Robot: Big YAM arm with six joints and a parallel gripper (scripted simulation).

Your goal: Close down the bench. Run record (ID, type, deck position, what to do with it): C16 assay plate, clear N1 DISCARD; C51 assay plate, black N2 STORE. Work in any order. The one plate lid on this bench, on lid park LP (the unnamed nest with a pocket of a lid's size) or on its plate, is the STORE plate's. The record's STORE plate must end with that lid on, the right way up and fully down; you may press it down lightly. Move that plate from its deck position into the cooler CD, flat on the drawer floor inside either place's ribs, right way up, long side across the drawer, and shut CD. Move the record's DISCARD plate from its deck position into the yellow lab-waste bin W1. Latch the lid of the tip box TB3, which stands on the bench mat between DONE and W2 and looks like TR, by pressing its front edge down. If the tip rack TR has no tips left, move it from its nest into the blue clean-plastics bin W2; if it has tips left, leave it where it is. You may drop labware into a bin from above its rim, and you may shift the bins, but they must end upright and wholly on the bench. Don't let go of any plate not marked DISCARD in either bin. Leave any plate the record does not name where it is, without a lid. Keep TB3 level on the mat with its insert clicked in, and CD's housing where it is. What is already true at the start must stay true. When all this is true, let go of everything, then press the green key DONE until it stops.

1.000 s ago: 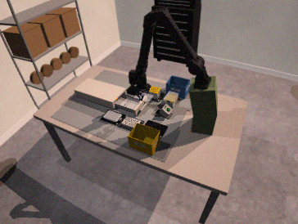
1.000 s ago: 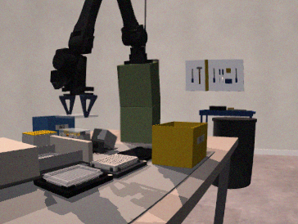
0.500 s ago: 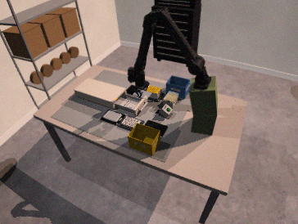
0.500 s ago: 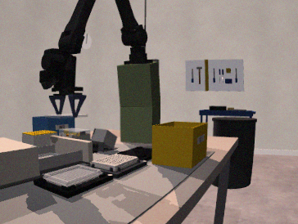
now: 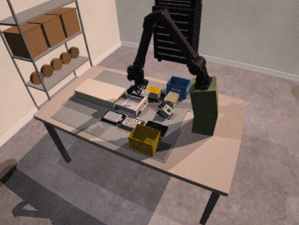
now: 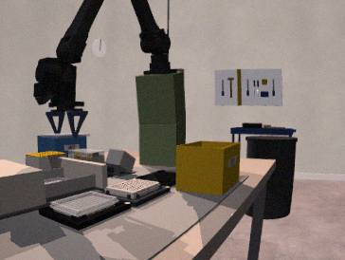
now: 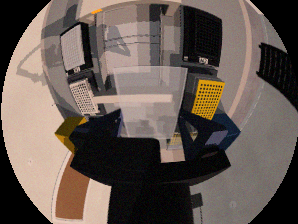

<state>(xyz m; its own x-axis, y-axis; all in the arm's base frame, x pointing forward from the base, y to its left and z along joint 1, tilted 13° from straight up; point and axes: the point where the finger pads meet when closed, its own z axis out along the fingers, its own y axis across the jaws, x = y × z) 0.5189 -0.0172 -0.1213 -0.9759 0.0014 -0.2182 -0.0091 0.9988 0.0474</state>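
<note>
The black plate is 150 mm ahead of my hand, 140 mm to the right of it and 130 mm below it. From my hand the other things lie so: yellow-topped tip rack TR (150 mm to the right, 90 mm below, 30 mm behind); cooler drawer (120 mm below, 100 mm ahead, 50 mm to the left); clear plate lid (right at my hand).
</note>
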